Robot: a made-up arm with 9 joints. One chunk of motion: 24 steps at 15 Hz.
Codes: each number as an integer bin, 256 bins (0 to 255) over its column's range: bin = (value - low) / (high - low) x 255, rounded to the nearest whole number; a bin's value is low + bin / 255 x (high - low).
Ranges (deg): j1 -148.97..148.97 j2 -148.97..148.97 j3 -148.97..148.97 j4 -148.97..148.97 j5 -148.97..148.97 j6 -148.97..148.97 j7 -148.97..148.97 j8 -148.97..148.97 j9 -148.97..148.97
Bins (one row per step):
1: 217 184 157 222 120 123 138 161 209
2: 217 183 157 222 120 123 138 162 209
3: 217 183 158 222 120 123 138 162 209
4: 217 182 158 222 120 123 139 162 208
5: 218 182 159 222 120 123 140 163 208
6: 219 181 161 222 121 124 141 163 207
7: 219 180 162 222 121 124 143 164 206
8: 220 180 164 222 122 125 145 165 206
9: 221 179 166 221 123 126 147 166 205
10: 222 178 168 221 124 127 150 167 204
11: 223 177 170 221 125 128 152 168 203
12: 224 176 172 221 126 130 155 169 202
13: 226 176 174 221 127 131 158 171 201
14: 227 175 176 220 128 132 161 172 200
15: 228 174 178 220 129 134 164 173 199
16: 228 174 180 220 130 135 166 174 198
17: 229 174 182 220 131 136 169 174 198
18: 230 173 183 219 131 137 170 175 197
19: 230 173 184 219 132 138 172 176 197
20: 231 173 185 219 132 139 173 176 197
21: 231 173 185 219 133 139 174 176 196
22: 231 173 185 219 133 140 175 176 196
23: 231 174 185 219 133 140 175 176 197
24: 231 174 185 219 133 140 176 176 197
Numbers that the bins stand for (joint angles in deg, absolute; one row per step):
1: 104.57 66.01 34.47 110.41 -8.76 -5.26 12.27 39.14 95.22
2: 104.57 64.85 34.47 110.41 -8.76 -5.26 12.27 40.31 95.22
3: 104.57 64.85 35.64 110.41 -8.76 -5.26 12.27 40.31 95.22
4: 104.57 63.68 35.64 110.41 -8.76 -5.26 13.44 40.31 94.06
5: 105.74 63.68 36.80 110.41 -8.76 -5.26 14.60 41.48 94.06
6: 106.91 62.51 39.14 110.41 -7.59 -4.09 15.77 41.48 92.89
7: 106.91 61.34 40.31 110.41 -7.59 -4.09 18.11 42.65 91.72
8: 108.08 61.34 42.65 110.41 -6.43 -2.92 20.45 43.81 91.72
9: 109.24 60.17 44.98 109.24 -5.26 -1.75 22.78 44.98 90.55
10: 110.41 59.00 47.32 109.24 -4.09 -0.58 26.29 46.15 89.38
11: 111.58 57.84 49.66 109.24 -2.92 0.58 28.63 47.32 88.21
12: 112.75 56.67 51.99 109.24 -1.75 2.92 32.13 48.49 87.05
13: 115.09 56.67 54.33 109.24 -0.58 4.09 35.64 50.83 85.88
14: 116.26 55.50 56.67 108.08 0.58 5.26 39.14 51.99 84.71
15: 117.42 54.33 59.00 108.08 1.75 7.59 42.65 53.16 83.54
16: 117.42 54.33 61.34 108.08 2.92 8.76 44.98 54.33 82.37
17: 118.59 54.33 63.68 108.08 4.09 9.93 48.49 54.33 82.37
18: 119.76 53.16 64.85 106.91 4.09 11.10 49.66 55.50 81.20
19: 119.76 53.16 66.01 106.91 5.26 12.27 51.99 56.67 81.20
20: 120.93 53.16 67.18 106.91 5.26 13.44 53.16 56.67 81.20
21: 120.93 53.16 67.18 106.91 6.43 13.44 54.33 56.67 80.03
22: 120.93 53.16 67.18 106.91 6.43 14.60 55.50 56.67 80.03
23: 120.93 54.33 67.18 106.91 6.43 14.60 55.50 56.67 81.20
24: 120.93 54.33 67.18 106.91 6.43 14.60 56.67 56.67 81.20

